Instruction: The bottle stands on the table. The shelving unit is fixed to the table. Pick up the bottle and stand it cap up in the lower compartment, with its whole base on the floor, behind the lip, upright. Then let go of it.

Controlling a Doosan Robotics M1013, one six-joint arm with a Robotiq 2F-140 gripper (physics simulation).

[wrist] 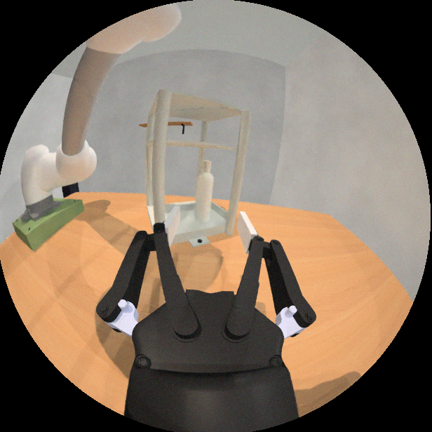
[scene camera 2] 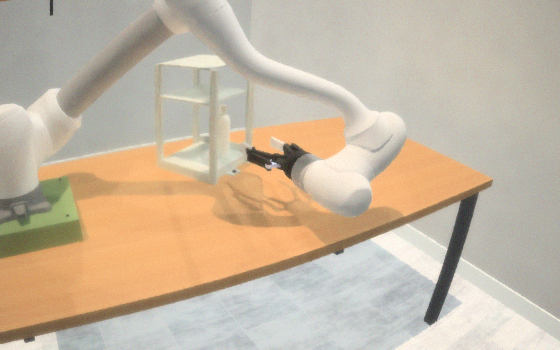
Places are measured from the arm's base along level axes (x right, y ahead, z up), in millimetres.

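Pixels of known places: gripper, fingertip midpoint: (scene camera 2: 257, 143); arm's base, origin of the base link: (scene camera 2: 18, 205).
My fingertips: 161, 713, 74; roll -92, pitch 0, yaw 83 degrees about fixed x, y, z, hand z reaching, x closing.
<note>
For each thing: its top centre in the pictures, then the offset to it from my fingertips, as dx, dy, dz. "spot": a spot on its surface instead. Level surfaces: height alone.
- pale bottle, middle of its top: (scene camera 2: 223, 105) -197, +12, +69
- shelving unit, middle of its top: (scene camera 2: 205, 60) -230, -43, +221
- wooden table, its level: dz -133
- unit's middle shelf, surface spot: (scene camera 2: 200, 93) spot: -223, -61, +115
The pale bottle (scene camera 2: 225, 134) (wrist: 204, 197) stands upright, cap up, on the floor of the lower compartment of the shelving unit (scene camera 2: 214, 125) (wrist: 159, 160). A front post hides part of it in the scene view. In the wrist view its base shows behind the front lip, inside the posts. My gripper (scene camera 2: 262, 146) (wrist: 208, 216) is open, with no thing between its fingers. It is outside the unit's open front, above the table, pointing towards the bottle, with a gap between the fingertips and the bottle.
The wooden table (scene camera 2: 150, 260) (wrist: 345, 280) carries the unit. A small tab with a dark hole (wrist: 199, 241) sits at the unit's front foot. The arm's green base block (scene camera 2: 45, 230) (wrist: 50, 220) is at the left. The unit's middle shelf (scene camera 2: 200, 93) (wrist: 192, 145) is above the bottle.
</note>
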